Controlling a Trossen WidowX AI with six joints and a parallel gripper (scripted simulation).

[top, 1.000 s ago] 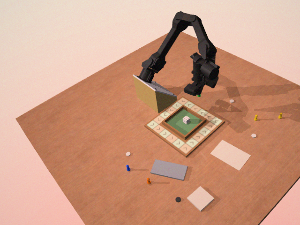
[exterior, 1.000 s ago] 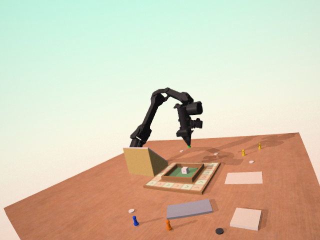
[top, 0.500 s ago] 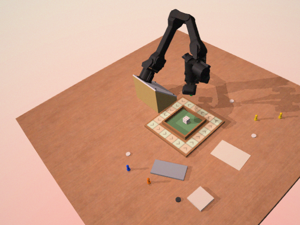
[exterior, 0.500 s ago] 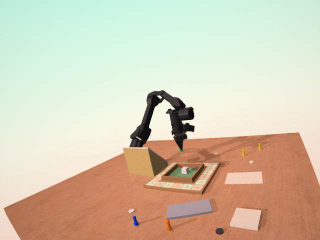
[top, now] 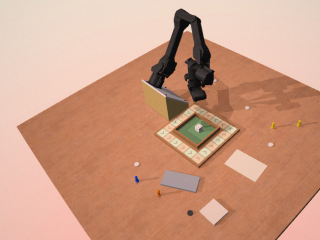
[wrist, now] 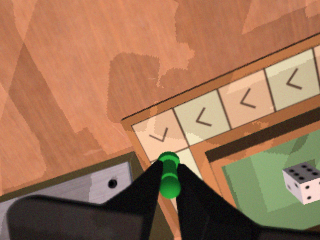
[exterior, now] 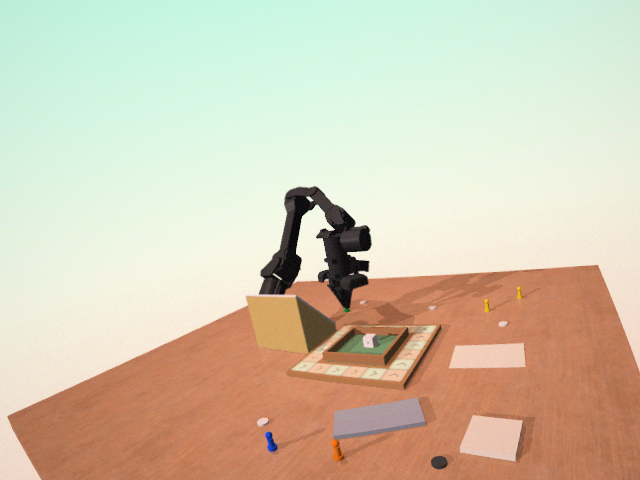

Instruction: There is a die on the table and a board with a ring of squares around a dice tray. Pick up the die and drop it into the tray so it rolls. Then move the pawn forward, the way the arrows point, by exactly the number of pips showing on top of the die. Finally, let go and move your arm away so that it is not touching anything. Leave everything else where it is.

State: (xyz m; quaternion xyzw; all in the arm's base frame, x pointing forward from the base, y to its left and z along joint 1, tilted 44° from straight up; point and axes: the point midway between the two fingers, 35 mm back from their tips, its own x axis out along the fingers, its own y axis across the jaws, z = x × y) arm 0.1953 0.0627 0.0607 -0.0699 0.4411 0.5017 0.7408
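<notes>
The white die lies 10 cm ahead of my gripper tip, 10 cm to the right of it and 5 cm below it. Round my gripper tip: green dice tray (10 cm ahead, 12 cm to the right, 7 cm below); then grey slab (22 cm ahead, 37 cm to the right, 7 cm below); then green pawn (1 cm above).
</notes>
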